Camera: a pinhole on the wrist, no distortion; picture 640 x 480 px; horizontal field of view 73.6 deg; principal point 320.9 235.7 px. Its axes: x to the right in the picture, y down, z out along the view. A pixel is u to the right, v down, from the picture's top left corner.
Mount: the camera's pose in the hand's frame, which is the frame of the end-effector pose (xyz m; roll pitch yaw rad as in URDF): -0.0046 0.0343 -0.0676 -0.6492 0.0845 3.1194
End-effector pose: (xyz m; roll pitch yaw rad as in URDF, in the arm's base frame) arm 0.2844 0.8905 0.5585 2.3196 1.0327 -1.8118
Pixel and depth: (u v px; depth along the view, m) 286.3 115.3 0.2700
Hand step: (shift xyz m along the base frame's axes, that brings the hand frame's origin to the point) -0.0548 0.1785 -0.0873
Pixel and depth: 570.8 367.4 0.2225
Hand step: 0.1088 0.1846 0.0519
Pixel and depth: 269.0 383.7 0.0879
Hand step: 0.0438 0.0081 -0.0108
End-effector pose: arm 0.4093 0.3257 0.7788 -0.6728 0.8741 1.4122
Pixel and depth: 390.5 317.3 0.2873
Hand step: 0.0823 0.1026 0.1902
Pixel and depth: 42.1 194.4 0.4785
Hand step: 0.0263 0.4997 0.0695
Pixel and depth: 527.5 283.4 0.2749
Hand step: 0.0507 0.0367 0.2430
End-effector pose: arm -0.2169 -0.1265 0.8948 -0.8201 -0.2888 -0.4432
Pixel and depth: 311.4 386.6 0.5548
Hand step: -0.2106 -0.0377 0.4786
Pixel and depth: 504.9 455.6 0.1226
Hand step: -0.1006 -0.0295 0.0354
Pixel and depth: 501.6 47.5 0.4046
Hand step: -0.1677 0.3117 0.2105
